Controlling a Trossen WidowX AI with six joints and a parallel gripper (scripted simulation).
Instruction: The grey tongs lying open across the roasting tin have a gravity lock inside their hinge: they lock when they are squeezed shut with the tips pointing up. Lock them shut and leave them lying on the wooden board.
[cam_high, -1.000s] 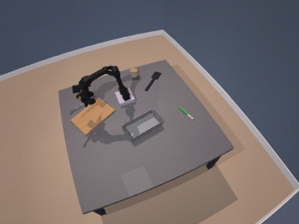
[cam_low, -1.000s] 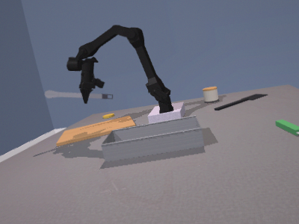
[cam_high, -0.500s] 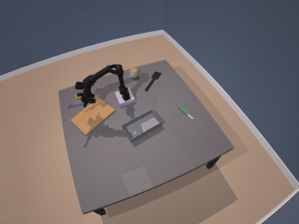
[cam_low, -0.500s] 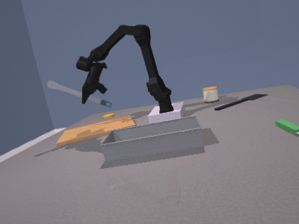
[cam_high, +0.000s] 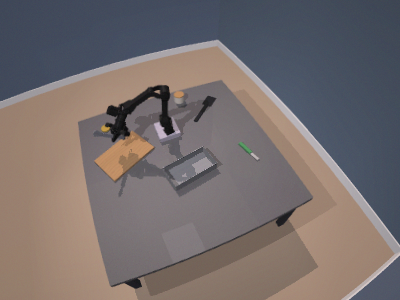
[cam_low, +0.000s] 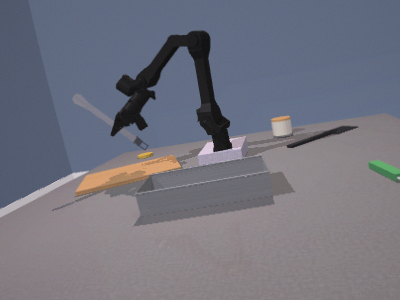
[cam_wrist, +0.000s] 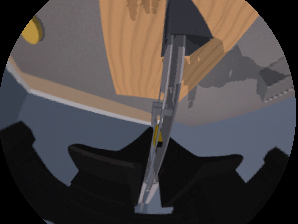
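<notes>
The wooden board lies 1 cm ahead of my gripper tip, 4 cm to the left of it and 15 cm below it. From my gripper tip the other things lie so: grey roasting tin 37 cm ahead, 34 cm to the left, 13 cm below; yellow disc 31 cm behind, 2 cm to the left, 15 cm below; capped cup 25 cm behind, 64 cm to the left, 12 cm below.
</notes>
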